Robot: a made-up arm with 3 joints. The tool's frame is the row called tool. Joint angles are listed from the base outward.
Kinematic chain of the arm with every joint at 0, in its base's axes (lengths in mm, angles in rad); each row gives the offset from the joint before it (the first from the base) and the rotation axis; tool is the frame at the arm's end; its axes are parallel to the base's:
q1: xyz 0 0 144 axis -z
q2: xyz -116 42 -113 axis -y
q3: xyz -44 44 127 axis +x
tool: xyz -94 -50 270
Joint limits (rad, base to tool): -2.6..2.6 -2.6..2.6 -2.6..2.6
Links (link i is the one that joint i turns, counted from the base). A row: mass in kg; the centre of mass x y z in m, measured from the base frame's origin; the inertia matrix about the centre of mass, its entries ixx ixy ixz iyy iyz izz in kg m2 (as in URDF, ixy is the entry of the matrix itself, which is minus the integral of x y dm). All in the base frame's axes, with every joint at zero. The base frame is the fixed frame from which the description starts. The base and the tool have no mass.
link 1: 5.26; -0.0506 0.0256 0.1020; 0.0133 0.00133 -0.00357 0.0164 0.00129 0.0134
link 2: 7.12; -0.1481 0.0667 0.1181; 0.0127 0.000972 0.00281 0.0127 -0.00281 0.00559
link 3: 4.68; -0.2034 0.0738 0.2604; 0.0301 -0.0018 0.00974 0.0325 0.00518 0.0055
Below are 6 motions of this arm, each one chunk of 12 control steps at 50 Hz.
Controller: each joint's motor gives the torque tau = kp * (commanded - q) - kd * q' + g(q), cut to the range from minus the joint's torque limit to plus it. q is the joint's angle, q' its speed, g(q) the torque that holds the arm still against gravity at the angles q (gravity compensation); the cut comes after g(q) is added. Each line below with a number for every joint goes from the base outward.
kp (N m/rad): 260 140 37
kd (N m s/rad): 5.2 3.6 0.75
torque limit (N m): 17 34 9.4
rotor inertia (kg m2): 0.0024 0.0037 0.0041
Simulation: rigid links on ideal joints. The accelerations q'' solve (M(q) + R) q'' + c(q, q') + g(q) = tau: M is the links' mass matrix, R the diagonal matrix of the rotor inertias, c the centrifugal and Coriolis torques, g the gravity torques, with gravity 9.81 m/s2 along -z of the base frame. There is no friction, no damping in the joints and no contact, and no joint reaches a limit. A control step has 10 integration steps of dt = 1/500 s. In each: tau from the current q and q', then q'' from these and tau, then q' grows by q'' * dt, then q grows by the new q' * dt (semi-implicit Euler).
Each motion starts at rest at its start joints. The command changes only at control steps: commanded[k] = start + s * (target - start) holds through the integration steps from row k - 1 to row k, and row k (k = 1, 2, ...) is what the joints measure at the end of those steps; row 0 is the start. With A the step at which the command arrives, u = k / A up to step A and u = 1 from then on. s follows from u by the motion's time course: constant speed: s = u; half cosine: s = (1 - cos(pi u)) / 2; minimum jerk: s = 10 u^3 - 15 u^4 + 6 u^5; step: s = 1 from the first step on.
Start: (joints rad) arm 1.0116 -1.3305 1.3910
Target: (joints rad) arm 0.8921 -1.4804 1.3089
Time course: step
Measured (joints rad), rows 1 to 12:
1: 0.9723 -1.3574 1.4150
2: 0.9142 -1.4044 1.4353
3: 0.8879 -1.4448 1.4137
4: 0.8864 -1.4734 1.3614
5: 0.8907 -1.4928 1.3014
6: 0.8914 -1.5052 1.2499
7: 0.8888 -1.5118 1.2145
8: 0.8858 -1.5135 1.1975
9: 0.8843 -1.5111 1.1982
10: 0.8850 -1.5057 1.2141
11: 0.8870 -1.4985 1.2409
12: 0.8896 -1.4905 1.2734

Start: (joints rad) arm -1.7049 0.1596 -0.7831
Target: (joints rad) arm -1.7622 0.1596 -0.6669
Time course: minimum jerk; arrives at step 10
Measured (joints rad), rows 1 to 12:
1: -1.7049 0.1596 -0.7831
2: -1.7053 0.1595 -0.7827
3: -1.7064 0.1590 -0.7814
4: -1.7090 0.1583 -0.7778
5: -1.7138 0.1571 -0.7704
6: -1.7208 0.1559 -0.7579
7: -1.7301 0.1549 -0.7397
8: -1.7409 0.1546 -0.7164
9: -1.7523 0.1552 -0.6900
10: -1.7630 0.1568 -0.6634
11: -1.7723 0.1591 -0.6397
12: -1.7794 0.1618 -0.6216

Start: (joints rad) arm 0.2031 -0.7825 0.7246
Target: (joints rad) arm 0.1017 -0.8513 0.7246
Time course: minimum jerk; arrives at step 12
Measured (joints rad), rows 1 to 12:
1: 0.2029 -0.7826 0.7246
2: 0.2017 -0.7830 0.7248
3: 0.1977 -0.7844 0.7254
4: 0.1897 -0.7875 0.7266
5: 0.1773 -0.7928 0.7285
6: 0.1616 -0.8005 0.7306
7: 0.1445 -0.8102 0.7326
8: 0.1281 -0.8213 0.7337
9: 0.1146 -0.8328 0.7334
10: 0.1053 -0.8434 0.7312
11: 0.1005 -0.8522 0.7272
12: 0.0996 -0.8585 0.7220

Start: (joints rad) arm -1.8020 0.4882 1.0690
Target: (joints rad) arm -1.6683 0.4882 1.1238
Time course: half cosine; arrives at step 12
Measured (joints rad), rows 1 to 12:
1: -1.8018 0.4882 1.0692
2: -1.8007 0.4881 1.0705
3: -1.7978 0.4878 1.0738
4: -1.7917 0.4875 1.0798
5: -1.7819 0.4873 1.0885
6: -1.7678 0.4874 1.0993
7: -1.7497 0.4880 1.1109
8: -1.7285 0.4892 1.1215
9: -1.7057 0.4908 1.1296
10: -1.6831 0.4925 1.1340
11: -1.6627 0.4938 1.1343
12: -1.6465 0.4942 1.1303

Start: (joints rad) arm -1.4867 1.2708 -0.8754
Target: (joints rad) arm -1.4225 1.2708 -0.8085
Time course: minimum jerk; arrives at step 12
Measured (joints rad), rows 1 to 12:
1: -1.4867 1.2708 -0.8753
2: -1.4864 1.2709 -0.8744
3: -1.4853 1.2711 -0.8712
4: -1.4828 1.2715 -0.8645
5: -1.4785 1.2720 -0.8534
6: -1.4721 1.2724 -0.8386
7: -1.4638 1.2725 -0.8218
8: -1.4542 1.2722 -0.8059
9: -1.4441 1.2714 -0.7938
10: -1.4345 1.2701 -0.7878
11: -1.4261 1.2686 -0.7890
12: -1.4193 1.2672 -0.7966

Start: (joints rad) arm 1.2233 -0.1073 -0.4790
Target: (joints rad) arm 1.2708 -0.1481 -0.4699
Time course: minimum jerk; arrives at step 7
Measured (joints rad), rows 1 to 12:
1: 1.2235 -0.1073 -0.4788
2: 1.2247 -0.1073 -0.4776
3: 1.2283 -0.1075 -0.4742
4: 1.2353 -0.1090 -0.4686
5: 1.2451 -0.1128 -0.4625
6: 1.2559 -0.1199 -0.4585
7: 1.2656 -0.1301 -0.4590
8: 1.2729 -0.1421 -0.4639
9: 1.2779 -0.1539 -0.4711
10: 1.2810 -0.1637 -0.4781
11: 1.2829 -0.1702 -0.4832
12: 1.2835 -0.1730 -0.4855

